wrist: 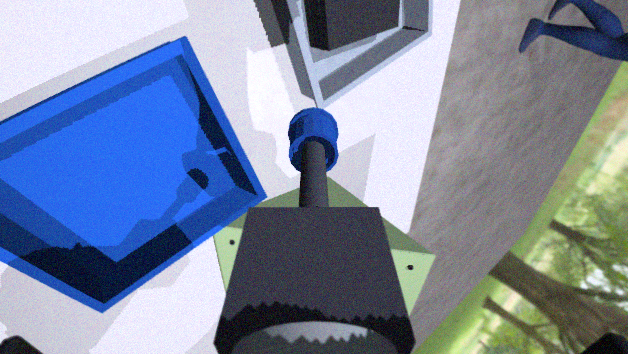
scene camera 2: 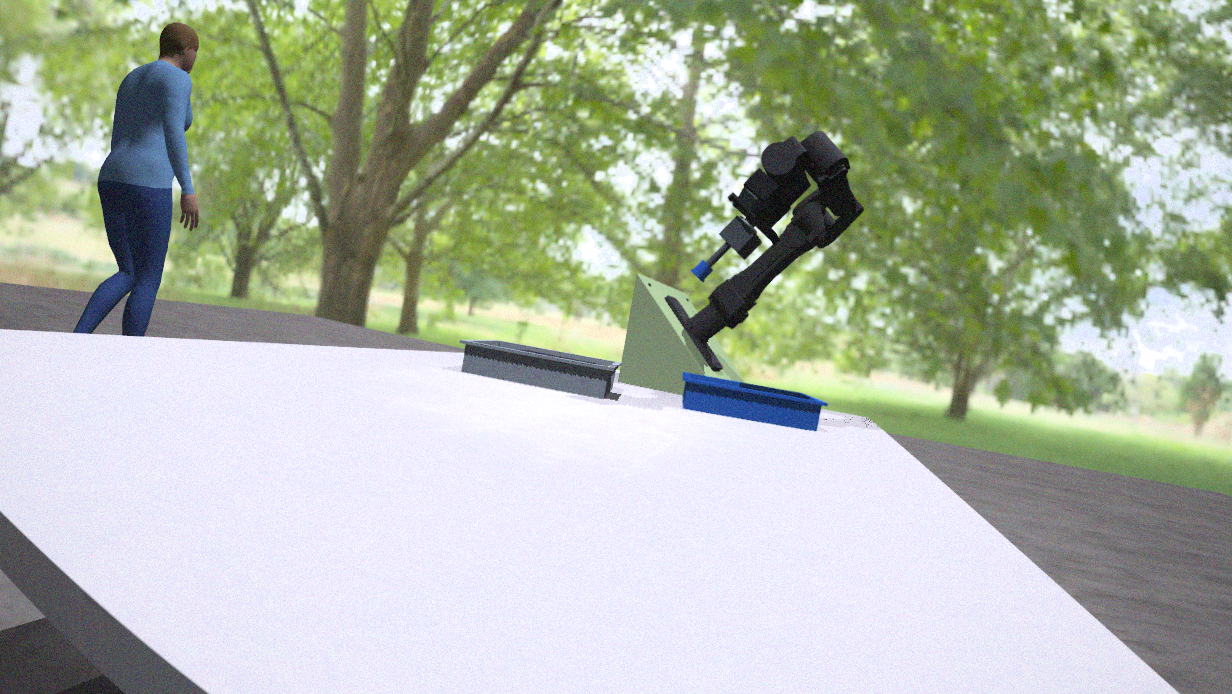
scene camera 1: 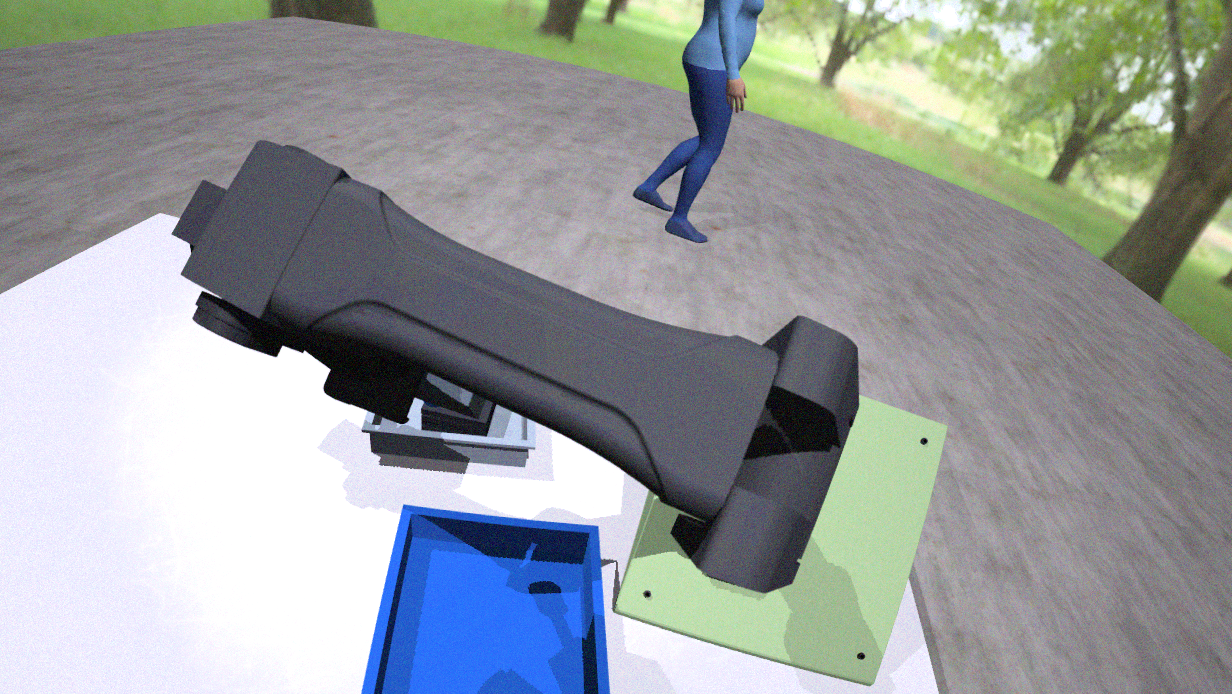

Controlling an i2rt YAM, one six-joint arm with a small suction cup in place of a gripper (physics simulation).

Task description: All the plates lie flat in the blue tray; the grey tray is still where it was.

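Places are measured from the arm's base along level axes (x right, y ahead, z up), in metres.
Pixels of known places: hand, tool point: [wrist: 313, 131] [scene camera 2: 697, 276]; arm's base, link origin: [scene camera 2: 692, 334].
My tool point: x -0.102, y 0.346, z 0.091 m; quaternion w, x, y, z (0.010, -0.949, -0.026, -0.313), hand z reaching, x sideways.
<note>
For each thing: its middle in the pictures, then the offset to it from my tool point. Level surfaces: height alone.
- grey tray, body centre: [scene camera 1: 456, 390] [scene camera 2: 545, 366] dy +0.077, dx +0.215, dz -0.196 m
- blue tray, body centre: [scene camera 1: 492, 624] [wrist: 131, 183] [scene camera 2: 747, 399] dy -0.116, dx -0.098, dz -0.196 m
- white table, surface height: dz -0.220 m
The dark plates [scene camera 1: 456, 419] [wrist: 355, 25] lie in a stack inside the grey tray [scene camera 1: 413, 449] [scene camera 2: 538, 370] [wrist: 366, 62]; the arm partly hides them in scene camera 1, and the wrist view cuts them off at its top edge. The blue tray [scene camera 1: 500, 517] [scene camera 2: 750, 411] [wrist: 220, 120] shows no plate on the visible part of its floor, which carries shadows of the arm. My gripper [scene camera 2: 701, 271] [wrist: 313, 125], a blue suction cup on a dark rod, is open with nothing on it. It hangs tilted, well above both trays. The arm hides it in scene camera 1.
The arm stands on a sloped green mount [scene camera 1: 870, 517] [scene camera 2: 650, 344] [wrist: 417, 270] beside the trays, on a white table [scene camera 1: 129, 517] [scene camera 2: 560, 534]. A person in blue [scene camera 1: 706, 112] [scene camera 2: 146, 129] [wrist: 570, 35] is on the paved ground beyond the table.
</note>
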